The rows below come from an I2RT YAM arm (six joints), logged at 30 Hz.
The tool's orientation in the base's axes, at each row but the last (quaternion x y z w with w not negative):
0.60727 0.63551 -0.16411 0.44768
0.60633 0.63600 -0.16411 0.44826
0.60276 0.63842 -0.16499 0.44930
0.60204 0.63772 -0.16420 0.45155
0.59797 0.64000 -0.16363 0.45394
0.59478 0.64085 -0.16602 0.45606
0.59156 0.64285 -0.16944 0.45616
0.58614 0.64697 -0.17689 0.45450
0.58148 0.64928 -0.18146 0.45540
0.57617 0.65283 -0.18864 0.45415
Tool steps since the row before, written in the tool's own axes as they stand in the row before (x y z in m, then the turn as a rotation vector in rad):
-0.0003 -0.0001 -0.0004 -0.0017 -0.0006 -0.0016
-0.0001 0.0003 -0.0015 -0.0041 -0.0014 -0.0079
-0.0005 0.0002 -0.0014 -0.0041 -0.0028 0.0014
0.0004 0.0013 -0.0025 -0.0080 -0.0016 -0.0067
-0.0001 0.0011 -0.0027 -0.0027 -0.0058 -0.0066
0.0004 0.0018 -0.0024 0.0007 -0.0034 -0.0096
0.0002 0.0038 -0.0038 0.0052 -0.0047 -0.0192
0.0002 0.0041 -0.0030 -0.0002 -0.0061 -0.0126
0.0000 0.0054 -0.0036 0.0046 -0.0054 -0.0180
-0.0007 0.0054 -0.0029 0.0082 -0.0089 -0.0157
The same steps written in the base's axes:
-0.0003 0.0001 0.0004 -0.0014 0.0000 0.0020
-0.0003 0.0011 0.0010 -0.0048 0.0031 0.0070
-0.0004 0.0008 0.0012 -0.0026 -0.0042 0.0015
0.0003 0.0024 0.0015 -0.0051 -0.0003 0.0093
0.0000 0.0022 0.0019 -0.0082 0.0020 0.0037
0.0008 0.0025 0.0016 -0.0067 0.0069 0.0034
0.0020 0.0039 0.0031 -0.0111 0.0166 0.0045
0.0026 0.0034 0.0027 -0.0104 0.0080 0.0049
0.0036 0.0041 0.0035 -0.0114 0.0151 0.0041
0.0038 0.0033 0.0036 -0.0135 0.0145 -0.0010

